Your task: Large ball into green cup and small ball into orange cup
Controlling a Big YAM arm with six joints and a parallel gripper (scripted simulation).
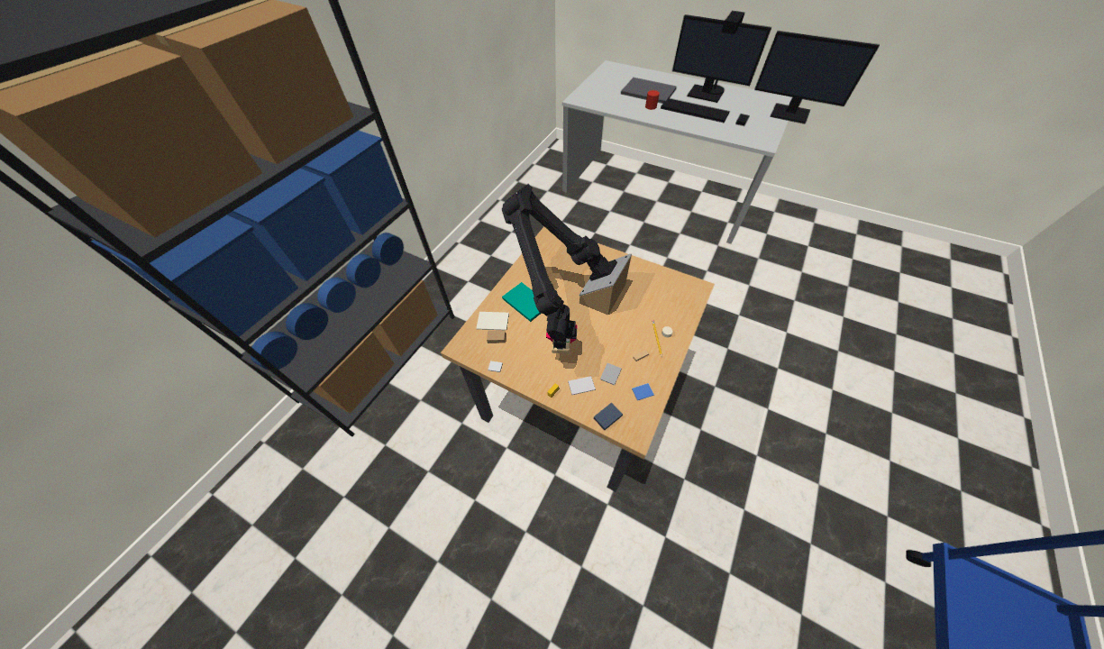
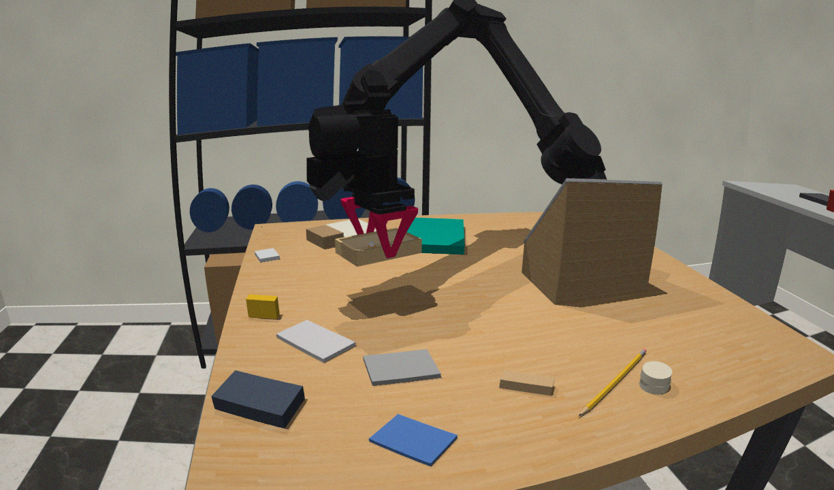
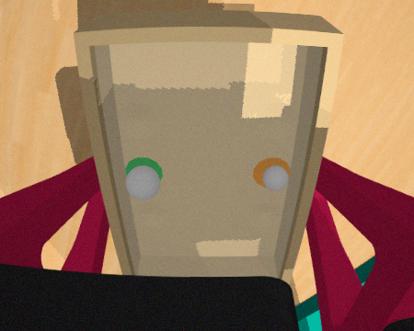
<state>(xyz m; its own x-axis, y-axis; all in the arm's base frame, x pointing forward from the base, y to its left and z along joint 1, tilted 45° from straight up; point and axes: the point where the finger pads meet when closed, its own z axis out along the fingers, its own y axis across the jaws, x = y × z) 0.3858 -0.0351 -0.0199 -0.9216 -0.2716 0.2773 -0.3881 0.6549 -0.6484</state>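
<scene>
My gripper is now 10 mm above the wooden puzzle. Also, from my hand: yellow block 180 mm ahead, 70 mm below, 60 mm to the left; grey plate 220 mm to the left, 80 mm below, 10 mm ahead; small brown block 270 mm to the right, 70 mm below, 70 mm ahead.
</scene>
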